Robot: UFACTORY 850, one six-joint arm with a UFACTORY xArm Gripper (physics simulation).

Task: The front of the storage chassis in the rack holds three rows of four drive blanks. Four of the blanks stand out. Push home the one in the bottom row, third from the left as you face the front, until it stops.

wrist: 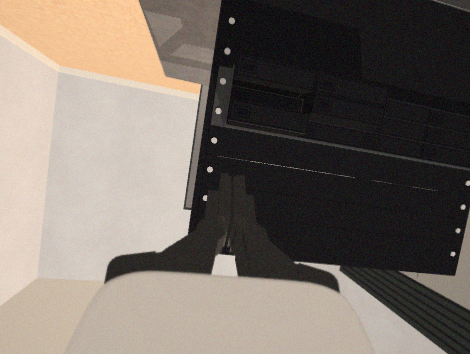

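Note:
The storage chassis shows in the dark rack in the wrist view, right of centre, its front seen at a slant. Its dark drive blanks sit in rows. At its left end a blank and another blank stand out, with a recessed face between them. A further blank shows to their right. The faces farther right are very dark; I cannot tell which one is the named blank. My gripper is shut and empty. Its tips appear below the chassis in the picture, over a dark panel, and apart from the blanks.
The rack's left rail has a column of pale round holes; more holes show at the right edge. A grey panel stands left of the rail. A ribbed dark strip runs at lower right. A pale wall and an orange surface lie left.

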